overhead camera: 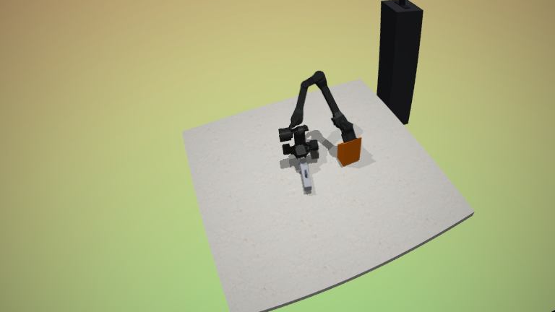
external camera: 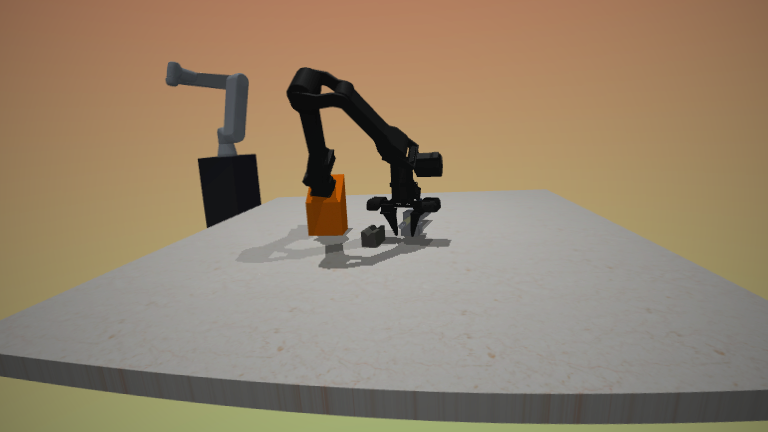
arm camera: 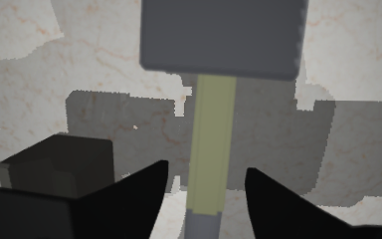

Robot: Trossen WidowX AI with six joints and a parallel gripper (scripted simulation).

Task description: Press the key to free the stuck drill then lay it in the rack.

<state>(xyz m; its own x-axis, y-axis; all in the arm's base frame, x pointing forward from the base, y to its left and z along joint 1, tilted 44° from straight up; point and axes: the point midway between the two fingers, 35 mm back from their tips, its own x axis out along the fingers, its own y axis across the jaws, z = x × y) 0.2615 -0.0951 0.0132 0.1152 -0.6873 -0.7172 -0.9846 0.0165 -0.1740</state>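
Right now my gripper tip is 40 mm to the right of the drill and 30 mm below it. Also, from my gripper tip: dark key: 20 mm ahead, 160 mm to the left, 40 mm above; dark grey rack: 80 mm behind, 20 mm to the right; grey housing block: 20 mm ahead, 140 mm to the left, 20 mm above.
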